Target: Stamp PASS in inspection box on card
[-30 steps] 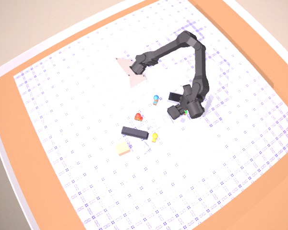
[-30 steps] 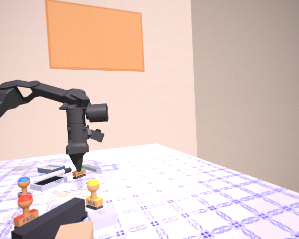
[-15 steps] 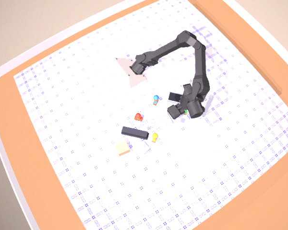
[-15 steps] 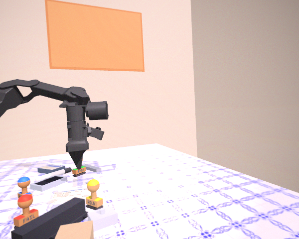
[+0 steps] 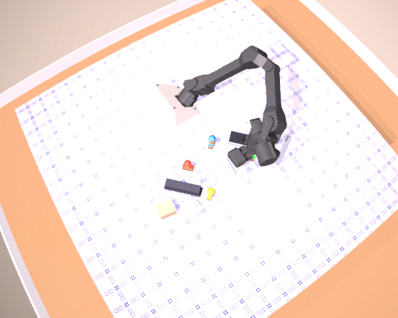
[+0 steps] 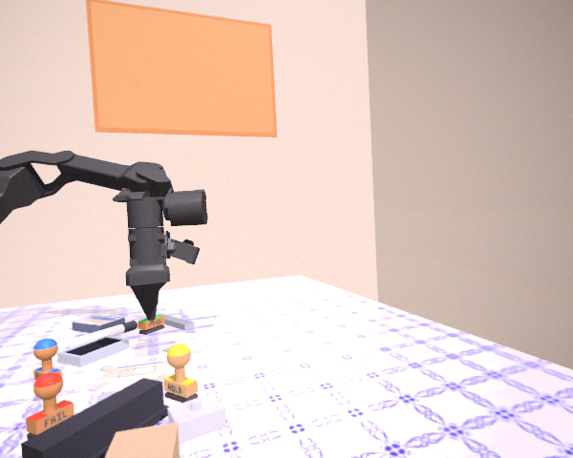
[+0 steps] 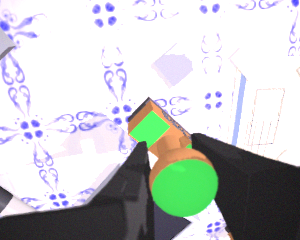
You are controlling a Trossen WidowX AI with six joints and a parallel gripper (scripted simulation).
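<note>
My gripper tip is 90 mm past the ink pad tray, 30 mm to the right of it and 50 mm above it. Round my gripper tip: grey bar (50 mm ahead, 140 mm to the left, 50 mm below); then marker (60 mm behind, 130 mm to the left, 50 mm below); then beige card (30 mm behind, 90 mm to the right, 60 mm below).
</note>
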